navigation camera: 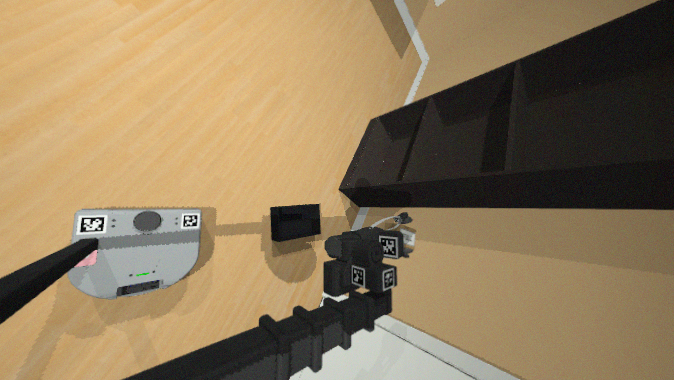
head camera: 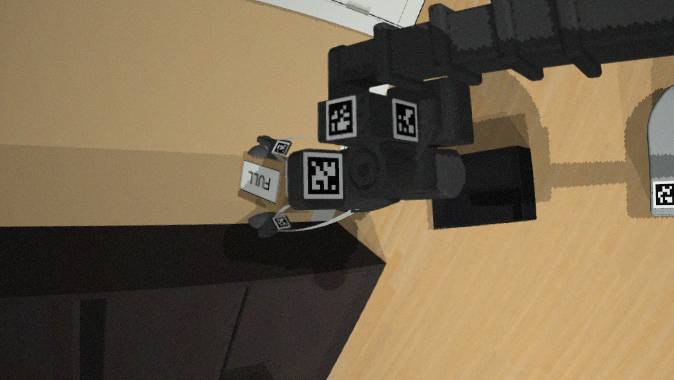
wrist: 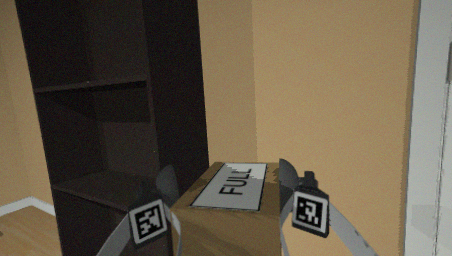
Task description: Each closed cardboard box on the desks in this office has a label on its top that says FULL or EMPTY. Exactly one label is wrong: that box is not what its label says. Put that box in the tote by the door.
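Places are measured from the robot's base along level axes (x right, y back, z down), in millimetres.
Pixels of known places: gripper, fingertip midpoint: (navigation camera: 409, 233) (head camera: 254, 187) (wrist: 225, 179); robot's base, link origin: (navigation camera: 147, 220).
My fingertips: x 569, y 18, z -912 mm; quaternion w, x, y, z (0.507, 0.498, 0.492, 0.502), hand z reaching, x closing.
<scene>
Ahead of a thing's pixels: the offset from my fingertips to its top centre.
A cardboard box {dx -19, dy +8, dz -7 mm} (head camera: 257, 198) (navigation camera: 409, 239) (wrist: 227, 232) has a white label reading FULL on its top. My gripper (head camera: 261, 186) (navigation camera: 405, 236) (wrist: 225, 179) is shut on this box, with one finger at each side, and holds it upright in the air. The wrist hides part of the box in the head view. The black tote {dx +132, dy +14, dz +812 mm} (head camera: 528, 185) (navigation camera: 300, 233) stands on the floor, between my base and the held box in the navigation view. The box appears beyond the tote, on the wall side, not over it.
A tall dark bookcase (head camera: 175, 260) (navigation camera: 500, 192) (wrist: 180, 100) stands close beside the gripper, against the tan wall (head camera: 125, 75) (wrist: 325, 90). The white door (navigation camera: 400, 355) is on the other side. My base (head camera: 660, 135) (navigation camera: 145, 250) and extended arm (head camera: 550, 40) (navigation camera: 240, 345) also show.
</scene>
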